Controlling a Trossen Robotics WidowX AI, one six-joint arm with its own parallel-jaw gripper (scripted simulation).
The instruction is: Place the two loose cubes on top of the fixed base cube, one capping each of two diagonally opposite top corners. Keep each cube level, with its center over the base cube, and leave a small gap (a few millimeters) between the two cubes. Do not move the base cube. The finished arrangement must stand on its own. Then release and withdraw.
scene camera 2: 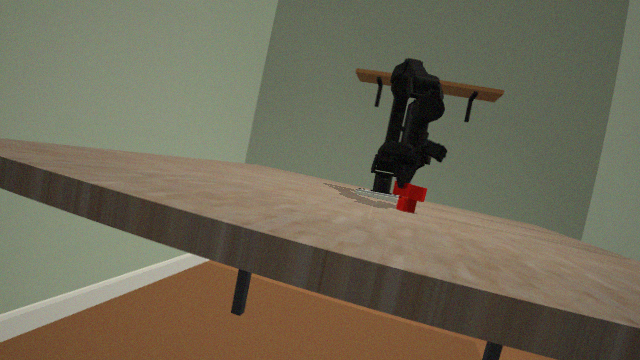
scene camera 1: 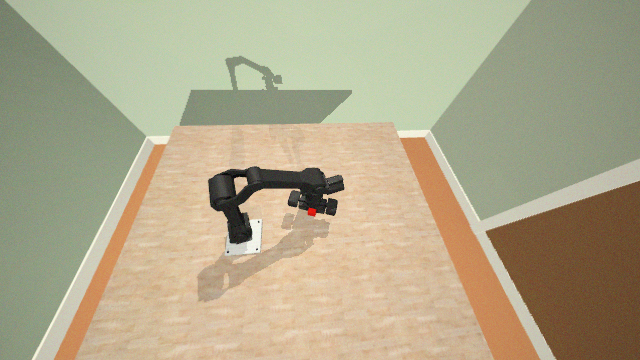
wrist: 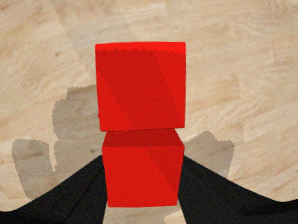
Path:
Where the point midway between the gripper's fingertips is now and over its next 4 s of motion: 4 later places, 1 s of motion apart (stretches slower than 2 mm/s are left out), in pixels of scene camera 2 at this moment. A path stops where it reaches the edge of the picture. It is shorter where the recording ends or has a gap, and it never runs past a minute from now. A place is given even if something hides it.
My gripper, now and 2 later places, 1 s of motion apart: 402,188; 406,168; 454,168

